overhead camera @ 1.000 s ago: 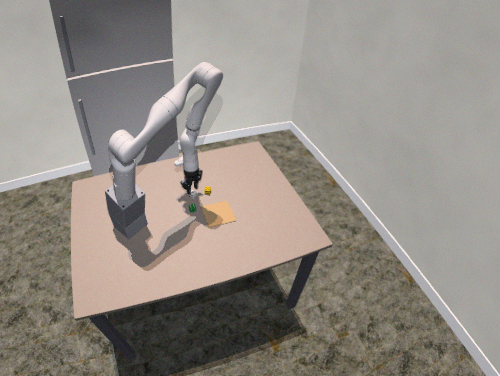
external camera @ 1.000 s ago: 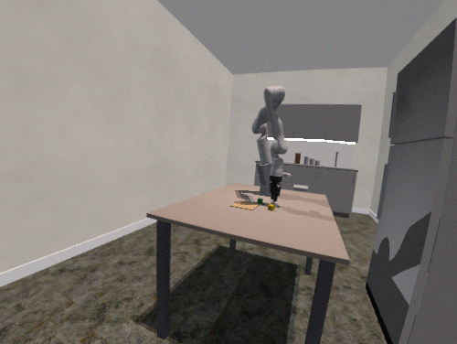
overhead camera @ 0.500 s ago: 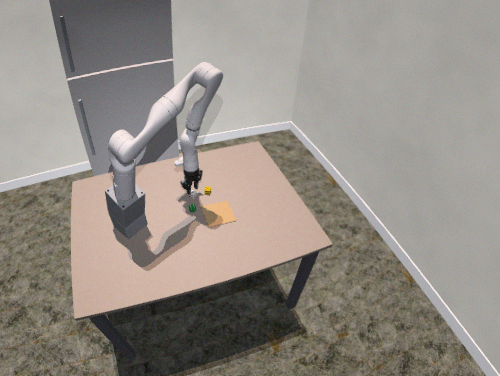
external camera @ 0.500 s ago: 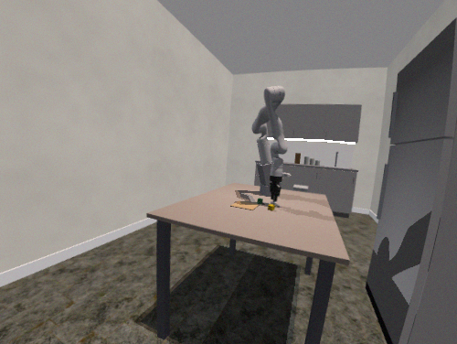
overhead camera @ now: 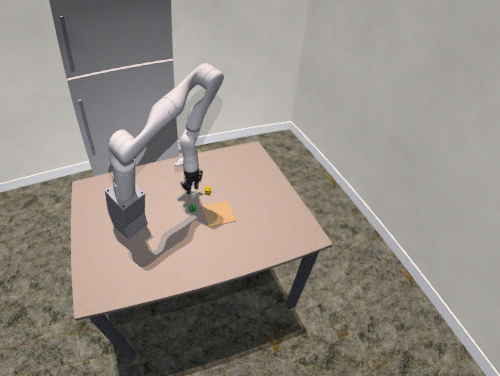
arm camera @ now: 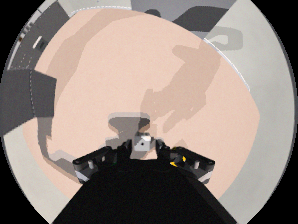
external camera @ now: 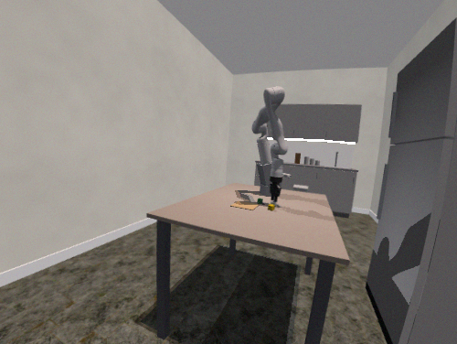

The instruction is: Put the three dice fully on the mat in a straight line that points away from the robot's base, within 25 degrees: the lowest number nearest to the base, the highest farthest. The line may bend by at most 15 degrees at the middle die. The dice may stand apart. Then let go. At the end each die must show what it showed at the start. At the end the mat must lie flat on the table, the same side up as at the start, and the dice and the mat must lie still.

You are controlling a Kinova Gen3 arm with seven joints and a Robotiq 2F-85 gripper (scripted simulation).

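Right now my hand is 4 cm above the white die. The rest, counted from my hand: mat: 6 cm ahead, 17 cm to the right, 5 cm below; green die: 4 cm behind, 9 cm to the right, 4 cm below; yellow die: 8 cm ahead, 1 cm to the right, 4 cm below.
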